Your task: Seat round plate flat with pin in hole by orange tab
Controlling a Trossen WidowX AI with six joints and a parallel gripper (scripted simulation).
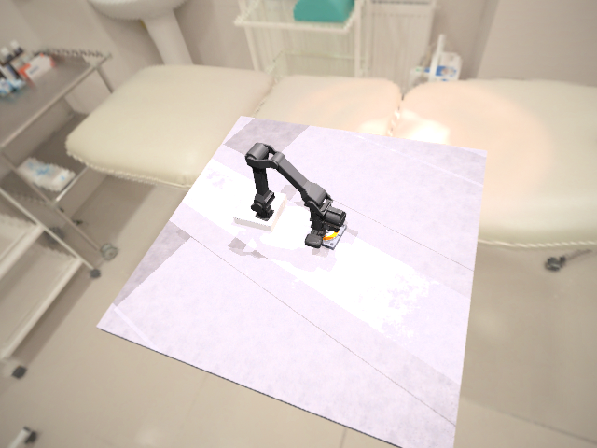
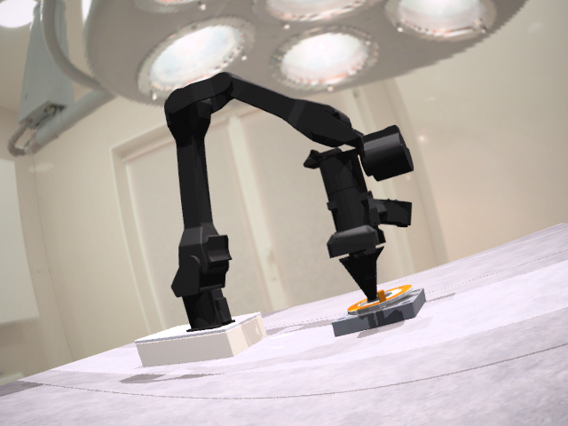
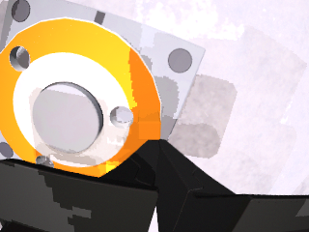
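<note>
The round plate is 3 cm to the left of my gripper tip. Also, from my gripper tip: square grey base (5 cm to the left, 2 cm below).
</note>
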